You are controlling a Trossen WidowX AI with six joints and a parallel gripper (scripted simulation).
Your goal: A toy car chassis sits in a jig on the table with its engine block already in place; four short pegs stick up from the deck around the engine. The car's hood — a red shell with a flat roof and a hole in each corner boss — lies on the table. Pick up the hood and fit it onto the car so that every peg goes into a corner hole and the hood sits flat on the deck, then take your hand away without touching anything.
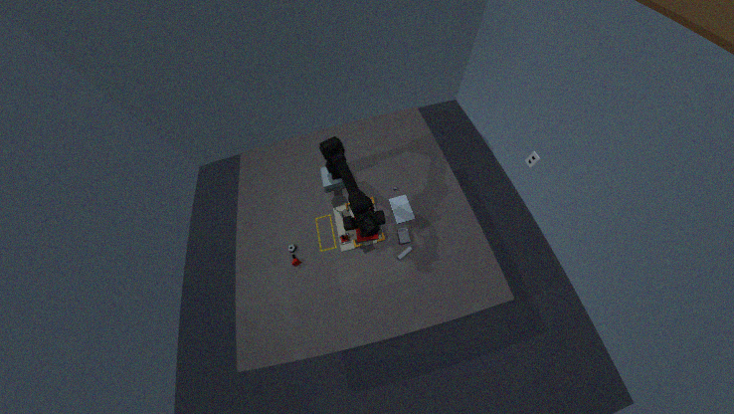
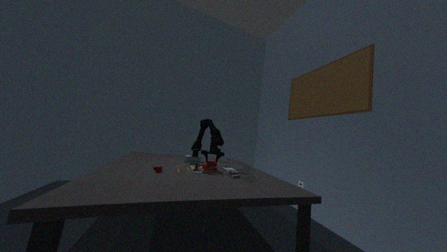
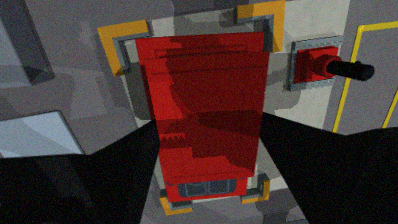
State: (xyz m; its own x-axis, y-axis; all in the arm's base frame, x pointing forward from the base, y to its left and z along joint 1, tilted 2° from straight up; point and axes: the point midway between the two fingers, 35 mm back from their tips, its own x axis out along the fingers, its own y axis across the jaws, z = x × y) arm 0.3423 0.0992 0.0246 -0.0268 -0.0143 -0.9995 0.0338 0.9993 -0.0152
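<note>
Now: the red hood right at my gripper tip. Also, from my gripper tip: white plate: 21 cm to the left, 8 cm behind, 6 cm below.
</note>
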